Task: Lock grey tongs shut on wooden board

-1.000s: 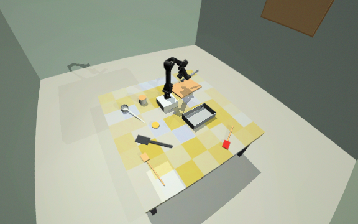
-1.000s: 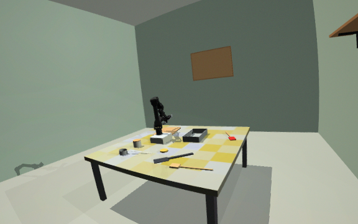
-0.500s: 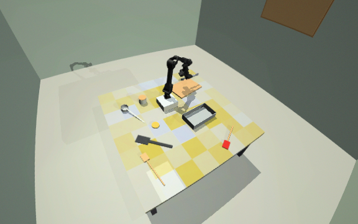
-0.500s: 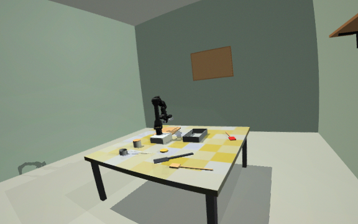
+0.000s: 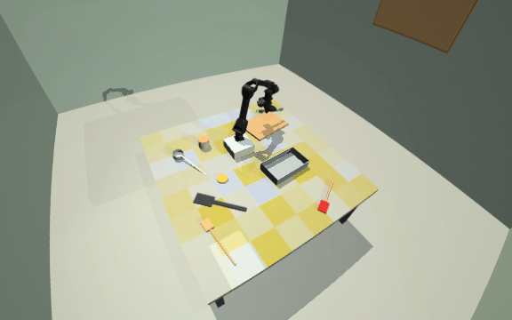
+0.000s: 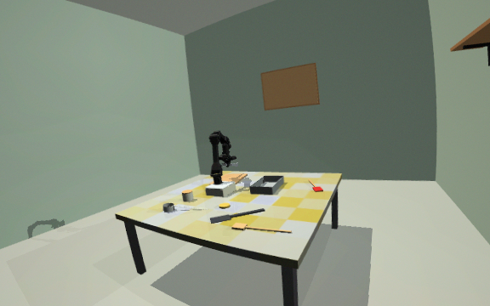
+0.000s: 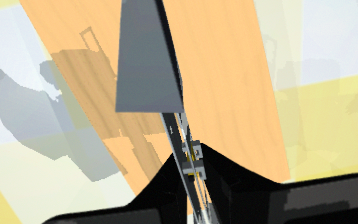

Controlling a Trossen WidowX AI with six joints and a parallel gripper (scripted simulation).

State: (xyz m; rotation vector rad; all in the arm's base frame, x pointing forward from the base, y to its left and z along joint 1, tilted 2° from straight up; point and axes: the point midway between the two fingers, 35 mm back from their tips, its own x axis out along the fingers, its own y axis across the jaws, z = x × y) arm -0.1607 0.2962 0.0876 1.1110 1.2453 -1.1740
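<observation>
My gripper tip is 120 mm above the wooden board. The rest, counted from my gripper tip: red spatula: 820 mm ahead, 120 mm below, 50 mm to the left; yellow disc: 510 mm to the right, 440 mm ahead, 120 mm below; roasting tin: 490 mm ahead, 100 mm below, 80 mm to the right.
</observation>
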